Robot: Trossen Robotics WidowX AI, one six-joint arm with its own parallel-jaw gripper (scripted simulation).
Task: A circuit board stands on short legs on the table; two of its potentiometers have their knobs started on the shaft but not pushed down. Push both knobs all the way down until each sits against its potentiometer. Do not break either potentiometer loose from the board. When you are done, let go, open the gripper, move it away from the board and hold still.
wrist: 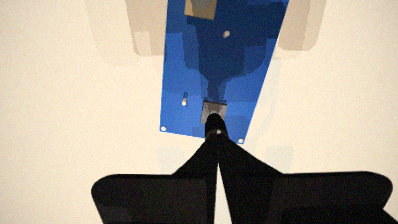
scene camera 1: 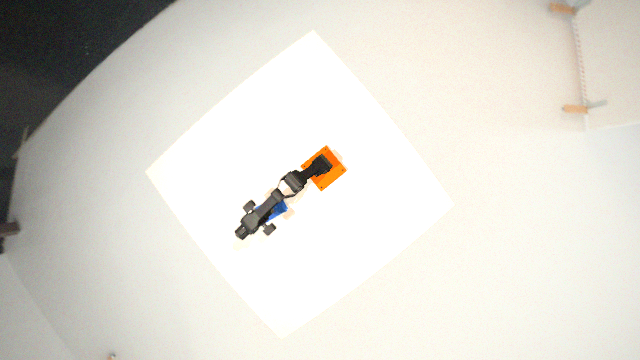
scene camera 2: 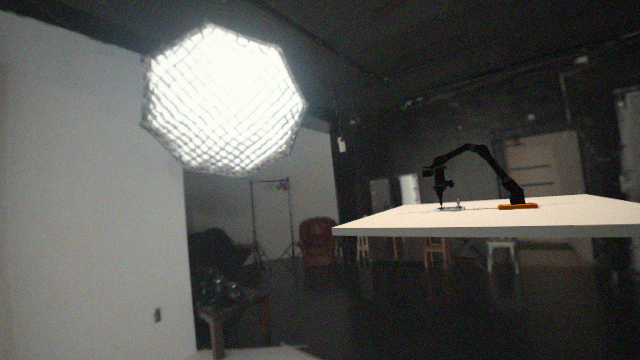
Observation:
I see my gripper (wrist: pixel 216 139) and a grey potentiometer (wrist: pixel 209 107).

